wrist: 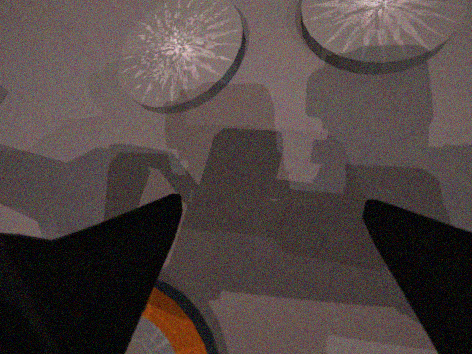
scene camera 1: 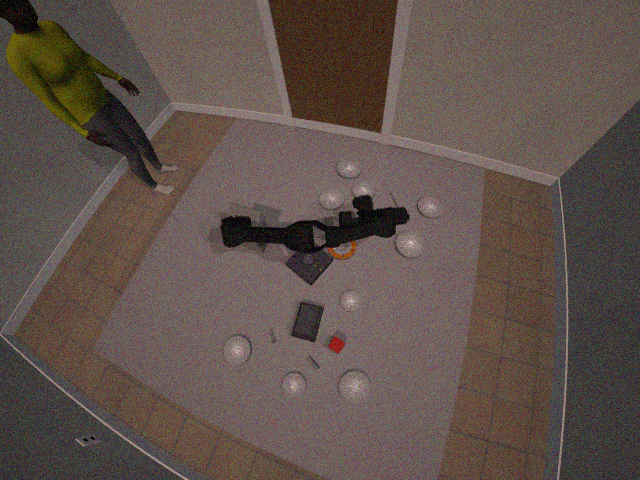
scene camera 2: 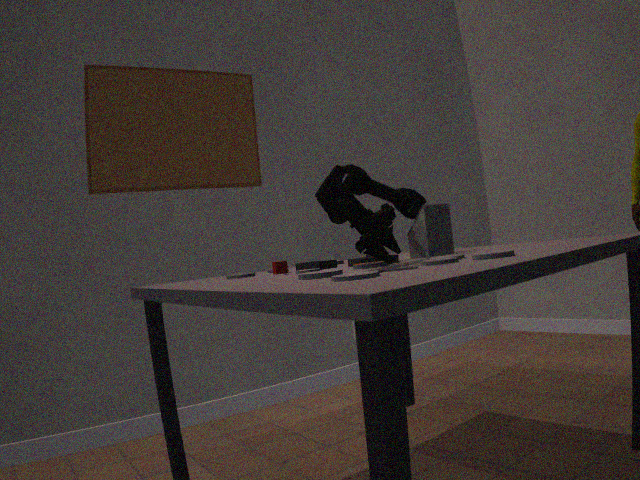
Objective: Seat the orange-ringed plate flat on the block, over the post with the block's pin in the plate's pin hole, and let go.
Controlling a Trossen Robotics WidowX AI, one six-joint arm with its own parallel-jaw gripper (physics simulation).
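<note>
The orange-ringed plate lies flat on the table beside the right corner of the dark block; the arm covers its upper edge in scene camera 1. In the wrist view part of its ring shows at the bottom left, partly behind the left finger. The dark block has a round post on top; the arm hides part of its upper side. I cannot make out the pin. My gripper is open and empty, low over the table, its fingers pointing down; the arm hides it in scene camera 1.
Pale round discs lie around the plate. A dark rectangular tray, a red cube and small dark pieces lie beyond the block. A grey box stands near the arm.
</note>
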